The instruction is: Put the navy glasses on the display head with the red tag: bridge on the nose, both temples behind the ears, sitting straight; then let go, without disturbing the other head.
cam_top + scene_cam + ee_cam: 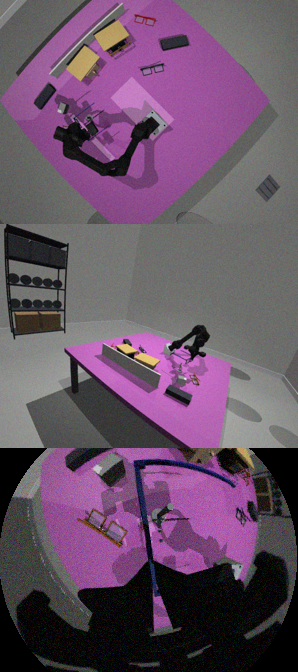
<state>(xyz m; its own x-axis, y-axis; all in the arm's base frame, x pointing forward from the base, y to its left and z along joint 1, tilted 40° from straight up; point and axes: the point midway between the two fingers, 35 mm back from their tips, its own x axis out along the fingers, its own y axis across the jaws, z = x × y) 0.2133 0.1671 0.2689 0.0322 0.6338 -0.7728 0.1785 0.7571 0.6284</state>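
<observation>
Right now my gripper tip is 90 mm above the small grey stand, 70 mm short of it and 60 mm to the left of it. Also, from my gripper tip: tan display head (280 mm ahead, 270 mm to the right, 60 mm below); white cube (230 mm ahead, 90 mm below, 20 mm to the left); white board (410 mm ahead, 380 mm to the right, 60 mm below).
</observation>
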